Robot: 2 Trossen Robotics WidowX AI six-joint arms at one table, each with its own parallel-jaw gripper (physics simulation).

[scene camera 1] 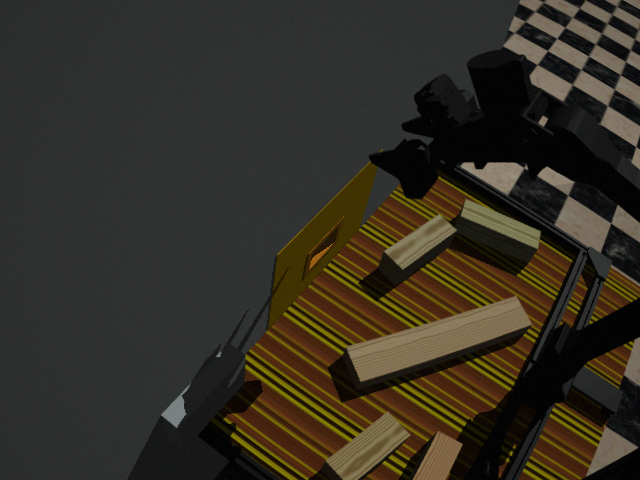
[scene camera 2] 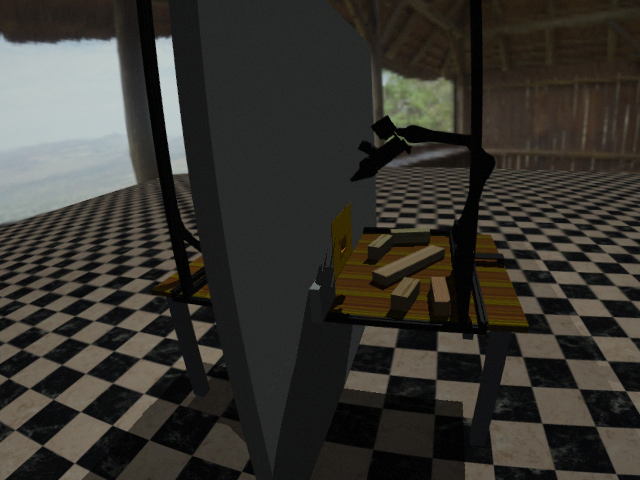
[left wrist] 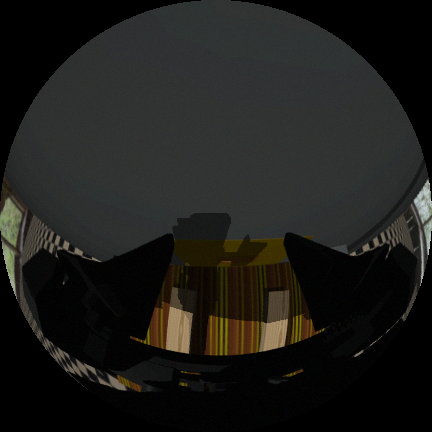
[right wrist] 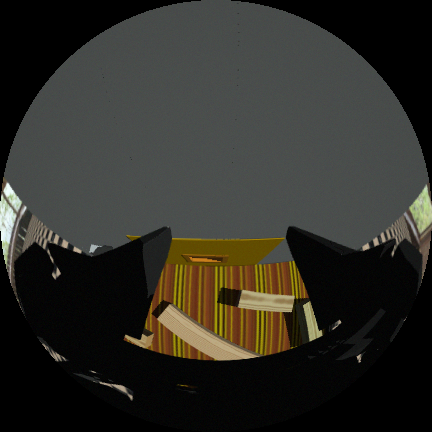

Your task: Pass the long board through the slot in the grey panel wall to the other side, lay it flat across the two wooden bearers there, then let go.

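The long board lies flat and slanted on the striped table. The grey panel wall carries a yellow plate around the slot. In the left wrist view, two parallel wooden bearers, one at the left and one at the right, lie on the other side, partly in shadow. My right gripper is open and empty, high above the table near the wall. My left gripper is open and empty, facing the wall above the bearers.
Wooden blocks lie around the board: two beyond it and two nearer. A grey block stands against the wall beside the table. A black post rises at the table's outer side.
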